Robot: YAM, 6 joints.
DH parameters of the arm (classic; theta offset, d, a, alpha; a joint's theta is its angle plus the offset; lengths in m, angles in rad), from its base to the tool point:
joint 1: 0 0.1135 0.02 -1.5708
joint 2: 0 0 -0.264 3.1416
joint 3: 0.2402 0 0.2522 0
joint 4: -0.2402 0 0.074 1.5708
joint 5: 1.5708 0 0 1.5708
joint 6: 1.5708 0.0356 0 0
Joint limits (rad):
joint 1: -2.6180..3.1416
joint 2: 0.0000..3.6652
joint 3: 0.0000..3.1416
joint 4: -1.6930..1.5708
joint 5: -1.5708..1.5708
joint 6: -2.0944..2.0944
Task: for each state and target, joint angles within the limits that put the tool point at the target. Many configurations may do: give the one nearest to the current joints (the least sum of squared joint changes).
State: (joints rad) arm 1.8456 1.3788 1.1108 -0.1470 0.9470 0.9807
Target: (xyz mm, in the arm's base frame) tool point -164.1 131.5 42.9
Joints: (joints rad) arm 2.5878 1.8622 0.5228 -0.2484 0.7999 0.9807
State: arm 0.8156 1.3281 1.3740 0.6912 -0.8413 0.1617
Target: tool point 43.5 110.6 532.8
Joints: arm 0.9542 0.8841 1.1994 0.7221 -0.9268 0.1617
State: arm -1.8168 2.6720 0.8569 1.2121 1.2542 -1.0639
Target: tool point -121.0 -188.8 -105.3
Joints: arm -1.9881 2.8025 0.6197 1.1658 1.2791 -1.0639
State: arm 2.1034 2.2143 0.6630 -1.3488 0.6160 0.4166
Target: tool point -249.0 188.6 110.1
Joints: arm 2.5581 2.0710 1.2354 -1.1720 0.6038 0.4166
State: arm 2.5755 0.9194 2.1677 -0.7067 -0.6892 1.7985
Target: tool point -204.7 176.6 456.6
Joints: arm 2.3504 1.3679 1.6903 -0.8326 -0.6462 1.7985
